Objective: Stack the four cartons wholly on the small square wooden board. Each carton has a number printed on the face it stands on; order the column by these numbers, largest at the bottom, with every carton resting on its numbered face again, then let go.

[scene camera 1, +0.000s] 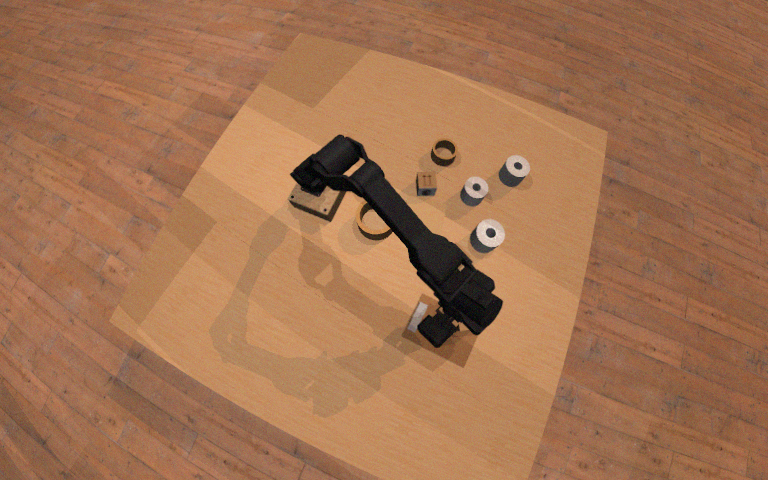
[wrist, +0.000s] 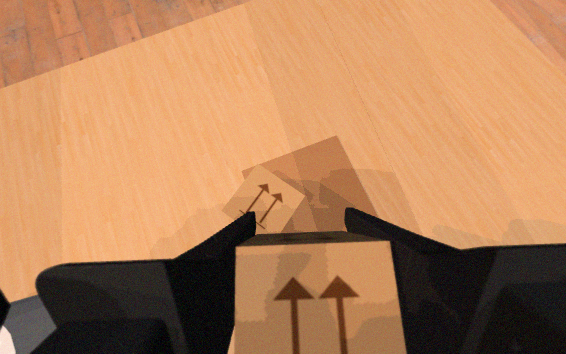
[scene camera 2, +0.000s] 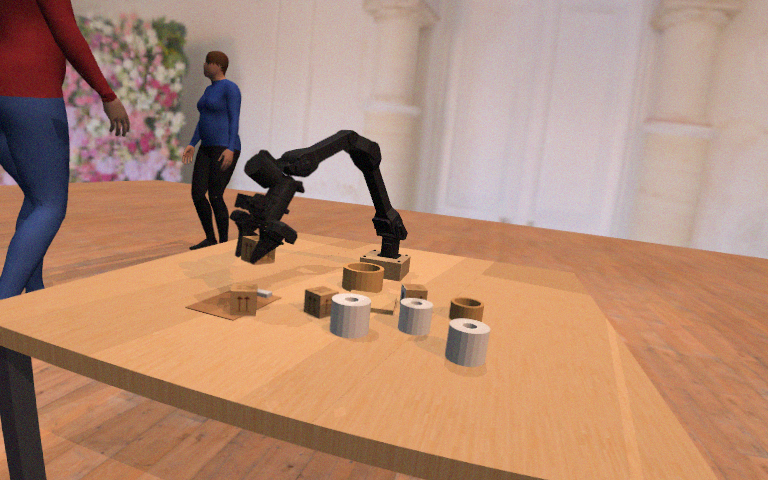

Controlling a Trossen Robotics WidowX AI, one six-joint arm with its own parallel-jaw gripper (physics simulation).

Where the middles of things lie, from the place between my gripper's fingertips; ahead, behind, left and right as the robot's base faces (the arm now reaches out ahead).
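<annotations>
I find the dark wooden board [scene camera 1: 457, 348] 2 cm behind my hand and 3 cm to the right of it, and the board is 11 cm below my hand as well.
</annotations>
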